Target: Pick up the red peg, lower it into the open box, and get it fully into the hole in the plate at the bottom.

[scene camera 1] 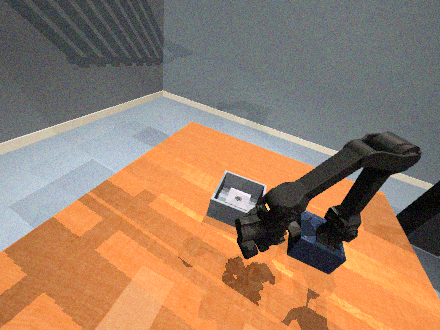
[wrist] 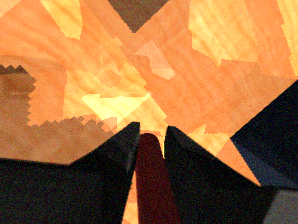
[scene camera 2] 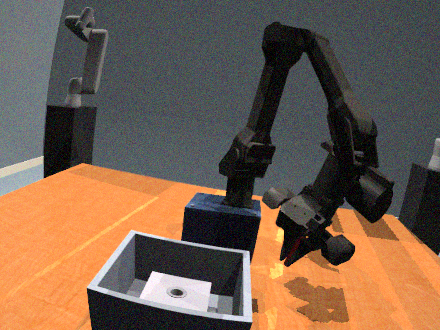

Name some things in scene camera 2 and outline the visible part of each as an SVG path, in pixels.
The gripper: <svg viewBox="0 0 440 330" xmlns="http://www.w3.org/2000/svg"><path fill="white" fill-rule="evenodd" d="M316 179L313 185L304 186L302 192L296 196L287 188L271 187L265 191L261 199L270 210L280 207L275 220L275 225L284 230L284 240L279 261L285 260L297 239L302 236L306 237L300 239L300 245L287 261L286 267L303 258L309 252L319 249L322 252L321 256L324 256L334 266L349 261L355 253L355 245L342 234L333 237L326 230L326 227L329 227L333 222L331 218L337 212L337 208L345 202L343 200L344 196L338 196L328 191Z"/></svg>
A box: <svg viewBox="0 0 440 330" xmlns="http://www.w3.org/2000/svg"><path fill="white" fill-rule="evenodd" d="M86 287L92 330L250 330L253 323L249 251L192 243L131 230ZM140 296L152 272L212 283L207 312L144 300Z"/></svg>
A grey plate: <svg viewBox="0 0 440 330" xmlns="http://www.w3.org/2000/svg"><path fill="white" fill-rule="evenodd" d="M140 298L152 302L207 312L212 283L152 272Z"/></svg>
